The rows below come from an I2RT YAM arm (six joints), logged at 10 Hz.
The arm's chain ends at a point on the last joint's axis. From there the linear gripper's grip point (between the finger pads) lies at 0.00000 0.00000 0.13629 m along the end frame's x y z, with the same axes.
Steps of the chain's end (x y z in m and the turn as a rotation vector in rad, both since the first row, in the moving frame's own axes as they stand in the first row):
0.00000, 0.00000, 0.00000, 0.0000, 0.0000, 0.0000
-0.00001, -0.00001, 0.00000, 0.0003, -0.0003, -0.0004
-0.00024, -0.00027, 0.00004, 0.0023, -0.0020, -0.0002
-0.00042, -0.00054, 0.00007, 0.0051, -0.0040, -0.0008
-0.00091, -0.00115, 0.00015, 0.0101, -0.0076, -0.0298
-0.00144, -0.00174, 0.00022, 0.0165, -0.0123, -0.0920
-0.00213, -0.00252, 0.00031, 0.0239, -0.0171, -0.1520
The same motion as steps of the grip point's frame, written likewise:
0.00000, 0.00000, 0.00000, 0.0000, 0.0000, 0.0000
-0.00005, -0.00005, 0.00000, 0.0003, -0.0003, -0.0004
-0.00051, -0.00058, 0.00004, 0.0023, -0.0020, -0.0002
-0.00097, -0.00123, 0.00007, 0.0051, -0.0040, -0.0008
-0.00197, -0.00251, 0.00014, 0.0101, -0.0076, -0.0298
-0.00322, -0.00391, 0.00019, 0.0165, -0.0123, -0.0920
-0.00470, -0.00559, 0.00025, 0.0239, -0.0171, -0.1520

